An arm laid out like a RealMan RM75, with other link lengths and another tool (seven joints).
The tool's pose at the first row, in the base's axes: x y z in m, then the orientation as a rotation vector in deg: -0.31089, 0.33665, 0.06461, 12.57, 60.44, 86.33
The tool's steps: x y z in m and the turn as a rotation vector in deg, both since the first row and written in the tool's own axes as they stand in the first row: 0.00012, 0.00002, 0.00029, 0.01, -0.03, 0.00; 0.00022, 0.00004, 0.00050, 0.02, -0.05, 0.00; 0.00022, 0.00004, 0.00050, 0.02, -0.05, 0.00; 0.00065, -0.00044, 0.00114, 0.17, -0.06, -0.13; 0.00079, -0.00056, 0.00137, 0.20, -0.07, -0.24; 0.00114, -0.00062, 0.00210, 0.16, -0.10, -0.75; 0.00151, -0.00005, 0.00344, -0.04, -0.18, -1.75; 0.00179, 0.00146, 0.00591, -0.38, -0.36, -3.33; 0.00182, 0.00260, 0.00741, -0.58, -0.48, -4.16; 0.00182, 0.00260, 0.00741, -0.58, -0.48, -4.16; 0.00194, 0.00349, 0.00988, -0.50, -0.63, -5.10; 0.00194, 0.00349, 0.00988, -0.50, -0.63, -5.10; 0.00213, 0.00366, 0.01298, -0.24, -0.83, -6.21; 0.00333, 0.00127, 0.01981, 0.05, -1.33, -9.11
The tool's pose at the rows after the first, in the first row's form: -0.31074, 0.33690, 0.06474, 12.60, 60.42, 86.32; -0.31064, 0.33709, 0.06483, 12.62, 60.42, 86.31; -0.31064, 0.33709, 0.06483, 12.62, 60.42, 86.31; -0.30999, 0.33770, 0.06467, 12.66, 60.52, 86.11; -0.30979, 0.33791, 0.06466, 12.63, 60.53, 86.00; -0.30935, 0.33856, 0.06488, 12.34, 60.46, 85.55; -0.30894, 0.33960, 0.06589, 11.70, 60.21, 84.73; -0.30841, 0.34123, 0.06824, 10.73, 59.74, 83.44; -0.30820, 0.34213, 0.06988, 10.22, 59.46, 82.76; -0.30820, 0.34213, 0.06988, 10.22, 59.46, 82.76; -0.30720, 0.34353, 0.07186, 9.87, 59.36, 81.84; -0.30720, 0.34353, 0.07186, 9.87, 59.36, 81.84; -0.30529, 0.34520, 0.07366, 9.59, 59.35, 80.67; -0.29936, 0.34918, 0.07534, 8.57, 59.03, 77.80
